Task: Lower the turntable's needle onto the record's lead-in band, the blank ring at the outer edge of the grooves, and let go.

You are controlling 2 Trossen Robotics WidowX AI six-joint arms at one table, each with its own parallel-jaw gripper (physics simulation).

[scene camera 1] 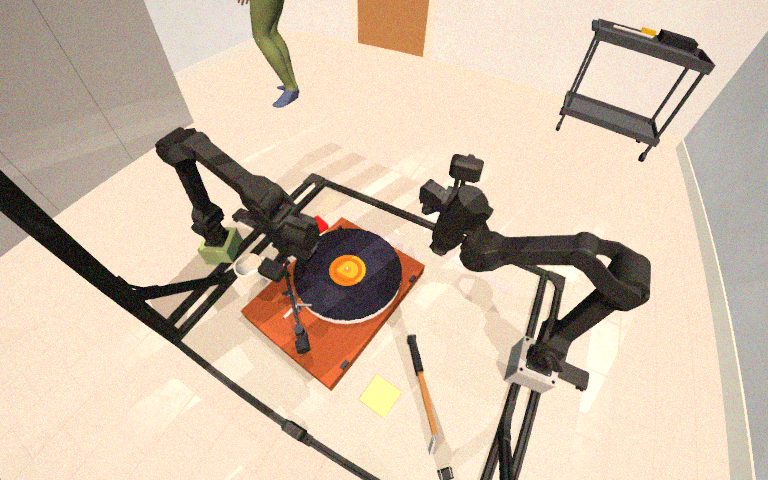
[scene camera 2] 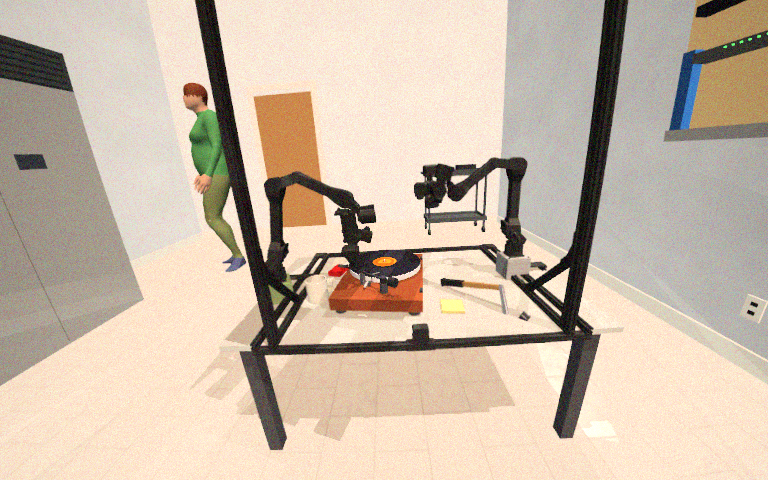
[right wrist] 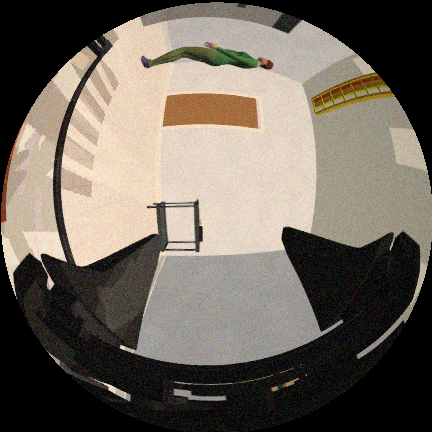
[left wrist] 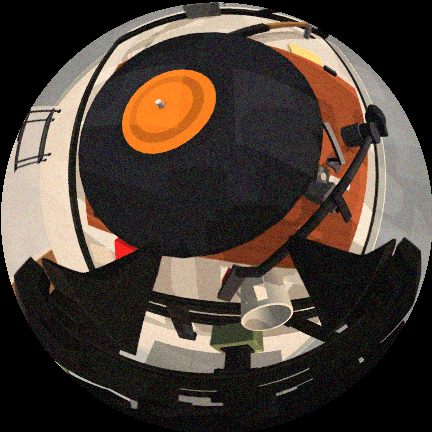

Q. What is my left gripper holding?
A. Nothing.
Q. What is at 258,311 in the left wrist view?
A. A white mug.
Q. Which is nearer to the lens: the hammer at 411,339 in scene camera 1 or the white mug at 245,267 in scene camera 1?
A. The hammer.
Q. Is my left gripper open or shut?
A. Open.
